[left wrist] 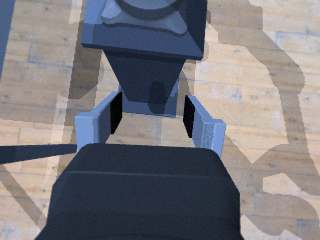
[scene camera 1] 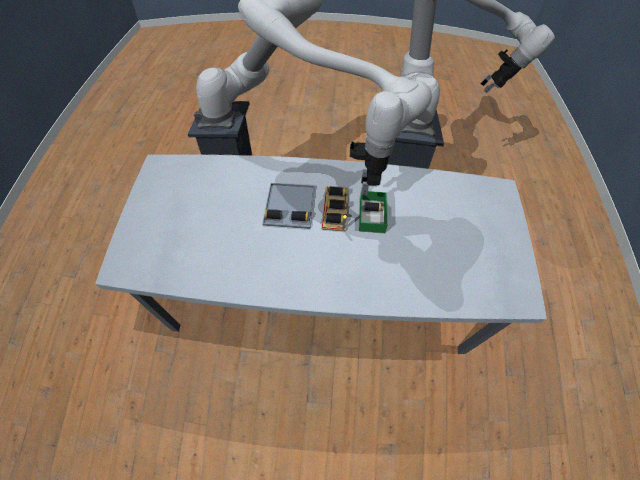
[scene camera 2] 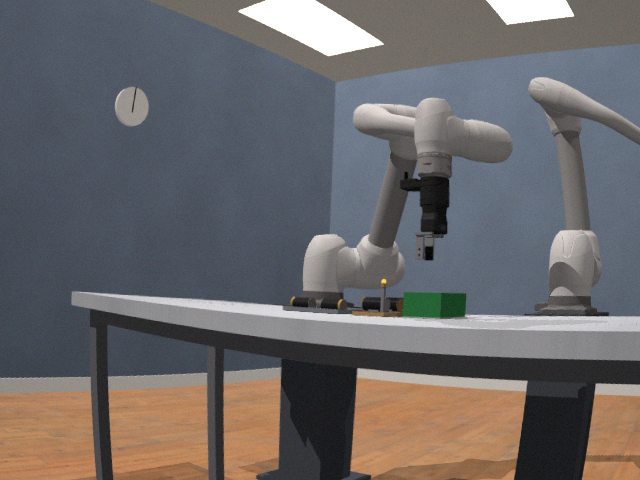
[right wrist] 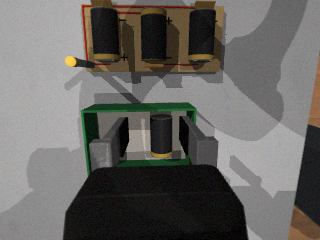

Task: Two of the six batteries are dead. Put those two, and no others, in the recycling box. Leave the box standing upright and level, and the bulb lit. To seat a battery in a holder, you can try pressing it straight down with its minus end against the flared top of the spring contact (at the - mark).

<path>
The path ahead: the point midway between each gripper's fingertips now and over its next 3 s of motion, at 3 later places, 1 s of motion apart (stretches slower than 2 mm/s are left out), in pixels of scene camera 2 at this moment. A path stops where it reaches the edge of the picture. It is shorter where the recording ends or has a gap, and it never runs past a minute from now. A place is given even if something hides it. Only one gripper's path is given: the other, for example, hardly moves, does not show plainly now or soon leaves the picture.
My right gripper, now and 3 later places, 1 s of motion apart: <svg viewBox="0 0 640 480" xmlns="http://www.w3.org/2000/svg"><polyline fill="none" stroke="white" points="424,259 335,272 334,301 334,290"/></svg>
</path>
